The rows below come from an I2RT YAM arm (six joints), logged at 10 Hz.
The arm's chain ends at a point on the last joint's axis. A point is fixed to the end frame.
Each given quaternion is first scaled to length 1.
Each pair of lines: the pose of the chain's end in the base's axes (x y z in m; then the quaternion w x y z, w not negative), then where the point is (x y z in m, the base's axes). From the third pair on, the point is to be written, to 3 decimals.
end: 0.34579, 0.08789, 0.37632, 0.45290, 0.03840, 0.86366, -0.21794
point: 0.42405 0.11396 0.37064
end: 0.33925, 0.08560, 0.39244, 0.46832, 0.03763, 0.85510, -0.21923
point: 0.41749 0.11213 0.38921
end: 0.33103, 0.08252, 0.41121, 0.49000, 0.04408, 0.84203, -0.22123
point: 0.409 0.109 0.412
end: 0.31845, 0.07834, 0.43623, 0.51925, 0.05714, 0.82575, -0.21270
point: 0.397 0.104 0.443
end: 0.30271, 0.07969, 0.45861, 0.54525, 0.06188, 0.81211, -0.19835
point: 0.380 0.107 0.471
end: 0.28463, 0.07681, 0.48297, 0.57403, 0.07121, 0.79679, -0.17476
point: 0.360 0.105 0.501
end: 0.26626, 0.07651, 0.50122, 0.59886, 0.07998, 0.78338, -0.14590
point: 0.340 0.105 0.526
